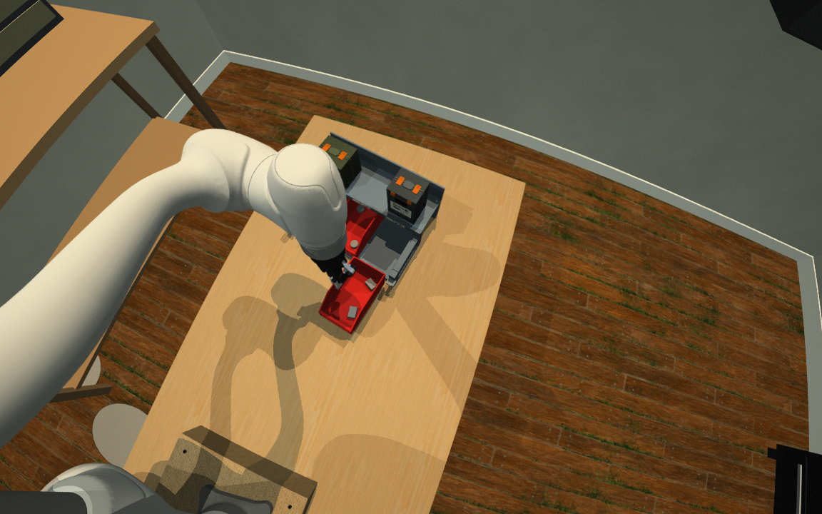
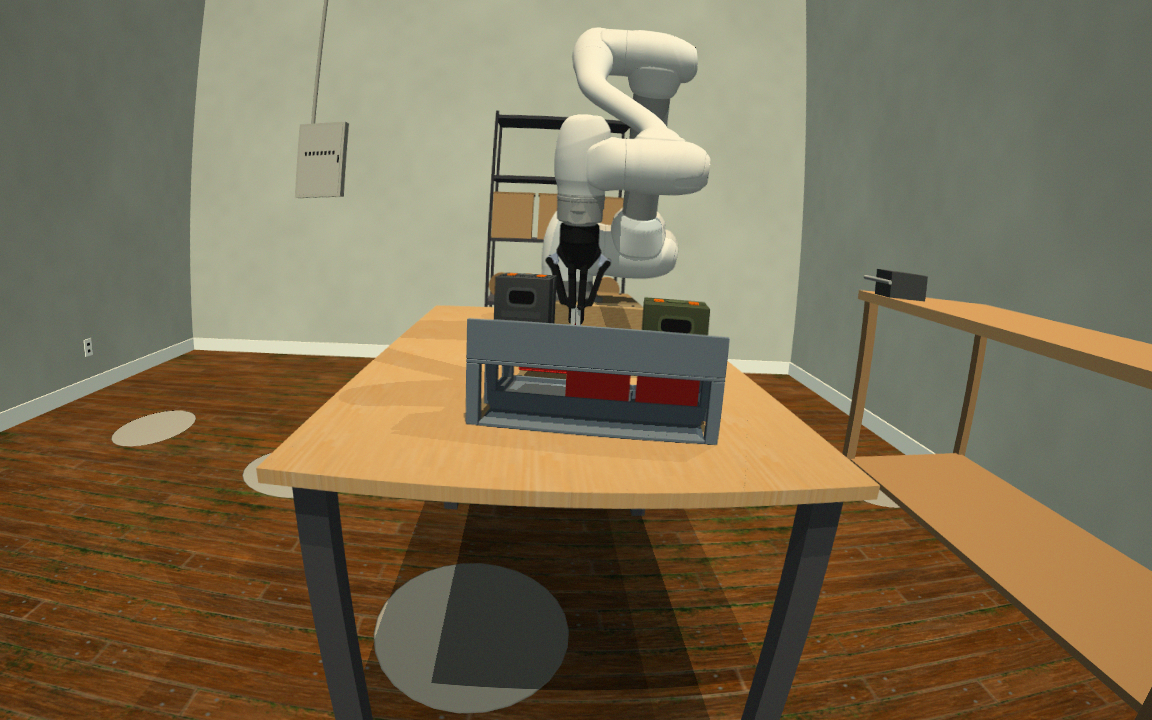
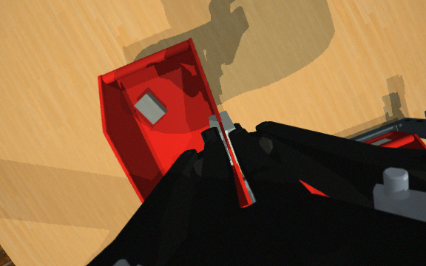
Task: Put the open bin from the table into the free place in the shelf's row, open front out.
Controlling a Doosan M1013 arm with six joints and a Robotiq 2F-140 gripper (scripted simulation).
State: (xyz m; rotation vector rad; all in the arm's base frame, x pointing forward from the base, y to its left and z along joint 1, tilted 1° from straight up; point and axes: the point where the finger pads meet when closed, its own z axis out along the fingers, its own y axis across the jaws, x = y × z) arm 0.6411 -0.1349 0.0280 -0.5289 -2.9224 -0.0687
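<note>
My gripper is now 10 cm short of the front lip, 10 cm above it and 3 cm to the right of it.
</note>
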